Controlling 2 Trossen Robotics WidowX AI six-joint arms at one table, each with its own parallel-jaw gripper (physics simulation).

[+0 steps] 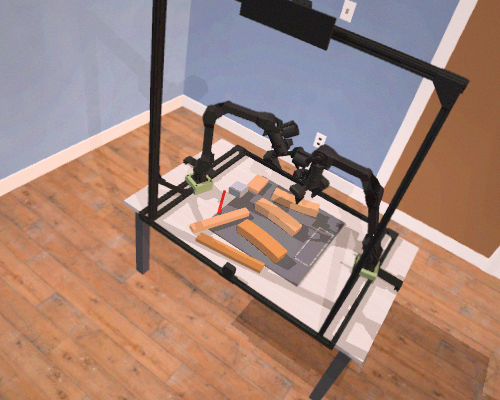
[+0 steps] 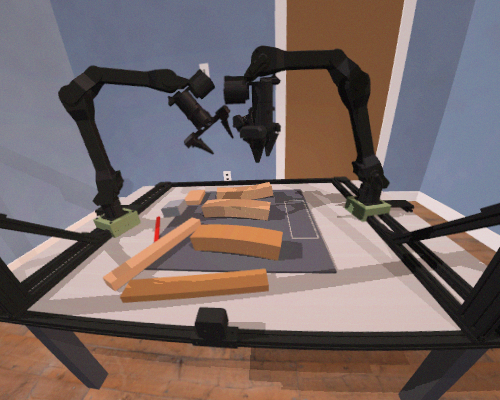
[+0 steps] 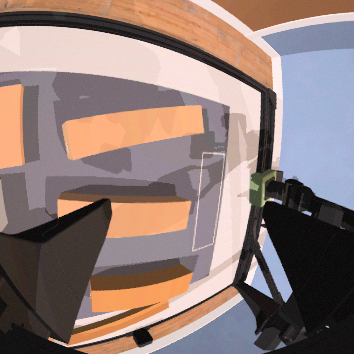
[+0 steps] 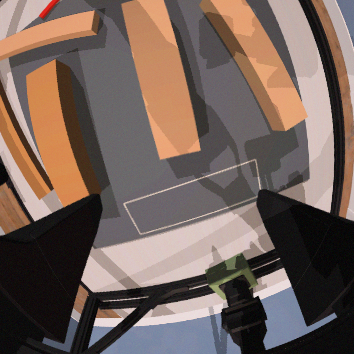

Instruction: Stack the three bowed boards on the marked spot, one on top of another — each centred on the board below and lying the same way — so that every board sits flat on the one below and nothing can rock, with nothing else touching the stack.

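Places are measured from the left arm's base along level axes (x right, y back, z down), in millimetres.
Where they show: left gripper, fingertip midpoint: [image 1: 289,169] [image 2: 223,146] [image 3: 189,208]; right gripper, fingertip midpoint: [image 1: 304,200] [image 2: 262,159] [image 3: 249,256] [image 4: 180,199]; left arm's base, link origin: [image 1: 199,178] [image 2: 115,215]; right arm's base, link origin: [image 1: 367,264] [image 2: 368,200] [image 3: 268,187] [image 4: 234,285].
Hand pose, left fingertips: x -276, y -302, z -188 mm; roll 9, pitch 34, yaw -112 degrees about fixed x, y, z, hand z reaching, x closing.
Things, the pixels of their top centre, and the offset from my left fingertips.
- back board, top centre: [image 3: 144,125] [image 4: 264,50] [image 2: 243,186] [image 1: 296,198] dx -74, dy -30, dz +180 mm
- middle board, top centre: [image 4: 158,66] [image 3: 132,220] [image 2: 235,202] [image 1: 278,212] dx +69, dy -66, dz +182 mm
- darker front board, top centre: [image 4: 50,138] [image 3: 147,295] [image 2: 234,231] [image 1: 262,236] dx +233, dy -152, dz +180 mm
- long bar, top centre: [image 4: 23,37] [image 2: 159,243] [image 1: 220,218] dx +317, dy +42, dz +208 mm
- short orange block, top centre: [image 2: 194,195] [image 1: 257,182] dx +2, dy +177, dz +212 mm
- grey block, top centre: [image 2: 173,202] [image 1: 239,186] dx +122, dy +178, dz +195 mm
- red stick, top centre: [image 2: 156,226] [image 1: 221,200] dx +237, dy +151, dz +226 mm
Three thick orange bowed boards lie apart on the grey mat: a back board [image 1: 302,204] [image 2: 260,191] [image 3: 135,130] [image 4: 262,65], a middle board [image 1: 278,216] [image 2: 237,209] [image 3: 150,220] [image 4: 162,85] and a darker front board [image 1: 262,241] [image 2: 237,237] [image 3: 140,297] [image 4: 45,120], whose top arches upward. The marked spot [image 1: 307,243] [image 2: 305,238] [image 3: 197,201] [image 4: 190,182] is a thin white rectangle with no board in it. My left gripper [image 2: 222,145] [image 3: 189,208] is open, empty and tilted, high above the mat's back. My right gripper [image 2: 263,159] [image 4: 180,199] is open and empty, pointing down, high above the boards.
One long bar [image 1: 220,220] [image 2: 152,255] lies at the mat's left edge, another [image 1: 230,252] [image 2: 195,286] at the table front. A short orange block [image 1: 258,184] [image 2: 195,196], a grey block [image 1: 238,188] [image 2: 174,208] and a red stick [image 1: 221,202] [image 2: 157,229] lie left. The grippers hang close together.
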